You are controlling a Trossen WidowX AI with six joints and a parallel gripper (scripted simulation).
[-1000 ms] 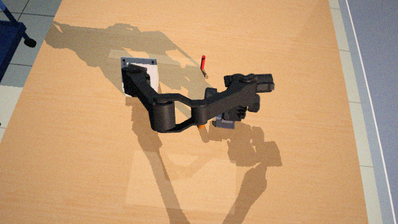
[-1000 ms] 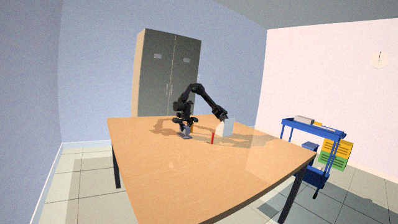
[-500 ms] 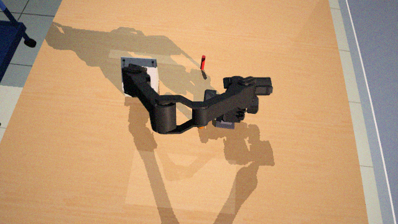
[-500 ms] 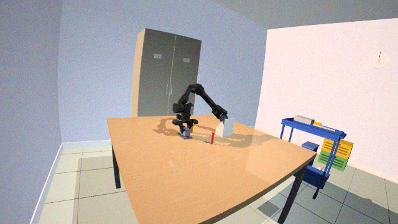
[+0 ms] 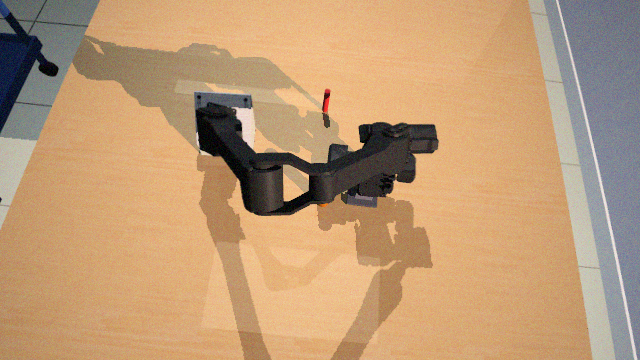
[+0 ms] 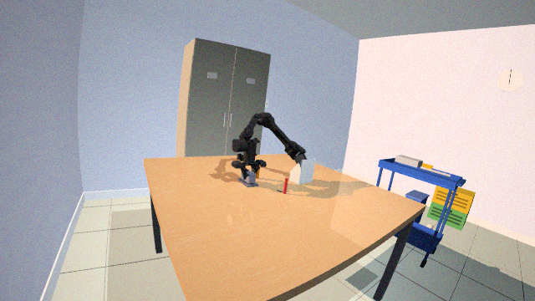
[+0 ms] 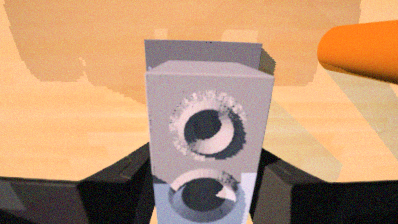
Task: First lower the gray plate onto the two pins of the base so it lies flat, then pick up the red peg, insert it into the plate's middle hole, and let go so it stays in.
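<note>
Right now the base is 10 mm below my gripper tip. Round my gripper tip: orange cylinder (90 mm behind, 60 mm to the right, 20 mm above); then gray plate (30 mm above); then red peg (180 mm to the left, 120 mm behind, 20 mm above).
</note>
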